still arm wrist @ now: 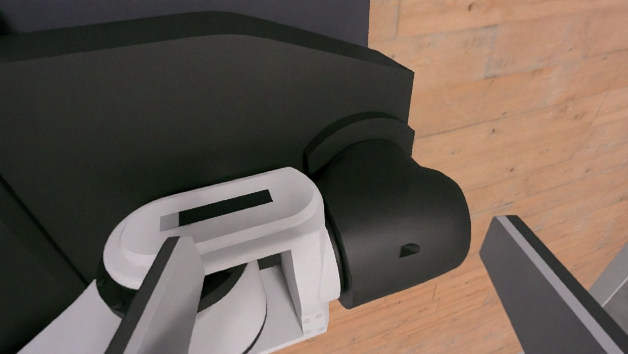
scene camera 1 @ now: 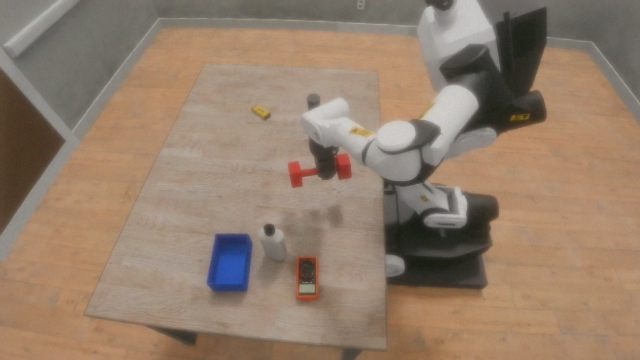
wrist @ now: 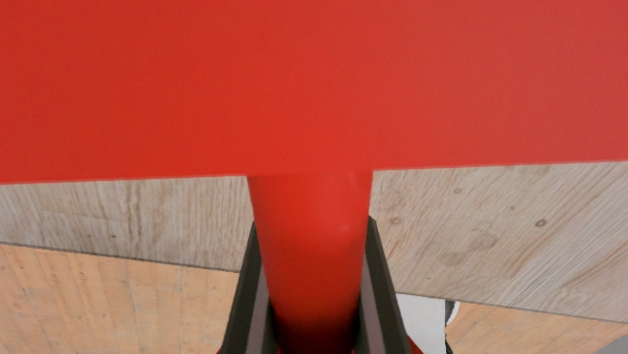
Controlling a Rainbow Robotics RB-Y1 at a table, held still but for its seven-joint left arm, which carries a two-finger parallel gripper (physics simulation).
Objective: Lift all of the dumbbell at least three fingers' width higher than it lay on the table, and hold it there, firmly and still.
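The red dumbbell (scene camera 1: 295, 174) (wrist: 310, 90) is up in the air above the table, roughly level, with its shadow on the table apart from it in the scene view. My gripper (scene camera 1: 326, 173) (wrist: 313, 225) points down and is shut on the dumbbell's handle, nearer the head on the robot's side. In the wrist view one head fills the upper part, and the handle runs down between the two fingers, which stand close on both sides of it. The other head is mostly hidden there.
On the wooden table (scene camera 1: 190, 210) stand a blue bin (scene camera 1: 230, 262), a grey bottle (scene camera 1: 273, 244) with a dark cap and an orange multimeter (scene camera 1: 307, 278). A yellow block (scene camera 1: 260, 112) lies towards the far end. The still arm's fingers are apart above the robot's base (still arm wrist: 200, 110).
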